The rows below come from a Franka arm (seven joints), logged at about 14 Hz.
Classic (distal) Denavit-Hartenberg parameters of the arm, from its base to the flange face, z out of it. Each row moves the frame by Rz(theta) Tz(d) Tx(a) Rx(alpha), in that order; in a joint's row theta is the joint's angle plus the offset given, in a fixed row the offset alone. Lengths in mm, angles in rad.
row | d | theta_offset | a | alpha
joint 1 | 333.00 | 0.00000 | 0.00 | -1.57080
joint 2 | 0.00 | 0.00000 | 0.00 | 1.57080
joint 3 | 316.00 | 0.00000 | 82.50 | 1.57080
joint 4 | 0.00 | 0.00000 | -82.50 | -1.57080
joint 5 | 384.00 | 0.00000 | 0.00 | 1.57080
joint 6 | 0.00 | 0.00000 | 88.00 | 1.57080
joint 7 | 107.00 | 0.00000 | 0.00 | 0.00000
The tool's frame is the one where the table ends.
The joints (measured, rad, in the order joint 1, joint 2, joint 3, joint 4, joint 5, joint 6, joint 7), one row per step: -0.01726, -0.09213, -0.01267, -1.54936, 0.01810, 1.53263, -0.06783; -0.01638, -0.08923, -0.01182, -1.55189, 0.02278, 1.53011, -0.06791; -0.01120, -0.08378, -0.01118, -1.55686, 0.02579, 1.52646, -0.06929; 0.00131, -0.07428, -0.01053, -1.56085, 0.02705, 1.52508, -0.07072; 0.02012, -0.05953, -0.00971, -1.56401, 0.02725, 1.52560, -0.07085; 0.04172, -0.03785, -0.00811, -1.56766, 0.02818, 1.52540, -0.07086; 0.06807, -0.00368, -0.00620, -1.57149, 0.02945, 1.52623, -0.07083; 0.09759, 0.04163, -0.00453, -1.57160, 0.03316, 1.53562, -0.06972; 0.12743, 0.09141, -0.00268, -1.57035, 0.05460, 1.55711, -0.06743
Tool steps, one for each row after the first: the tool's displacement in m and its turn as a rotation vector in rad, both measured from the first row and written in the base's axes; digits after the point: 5 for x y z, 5 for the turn. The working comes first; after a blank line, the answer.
Tool pose at each row, in the base's axes (x y z in m, rotation vector in rad; the steps are taken from these numbers as rounded here): 0.52088, -0.01397, 0.68068, -3.12320, -0.06135, -0.11914; 0.52173, -0.01254, 0.67776, -3.11858, -0.06459, -0.10689; 0.52339, -0.00915, 0.67225, -3.11531, -0.07596, -0.08500; 0.52658, -0.00210, 0.66527, -3.11320, -0.09852, -0.06166; 0.53142, 0.00838, 0.65604, -3.11160, -0.12888, -0.03418; 0.53790, 0.02112, 0.64272, -3.10870, -0.16444, 0.00604; 0.54731, 0.03717, 0.62243, -3.10435, -0.20737, 0.06449; 0.55940, 0.05593, 0.59799, -3.09689, -0.25242, 0.12122; 0.57203, 0.07775, 0.57198, -3.07201, -0.29282, 0.16396

0.00085, 0.00143, -0.00292, 0.00475, 0.00781, 0.00238; 0.00251, 0.00482, -0.00843, 0.00788, 0.02178, 0.00996; 0.00570, 0.01187, -0.01541, 0.00906, 0.03665, 0.02466; 0.01054, 0.02235, -0.02464, 0.00889, 0.05412, 0.04434; 0.01702, 0.03509, -0.03796, 0.00892, 0.07976, 0.06749; 0.02643, 0.05114, -0.05825, 0.00826, 0.11709, 0.09553; 0.03852, 0.06990, -0.08269, 0.00888, 0.15341, 0.12512; 0.05115, 0.09172, -0.10870, 0.02659, 0.18169, 0.15341
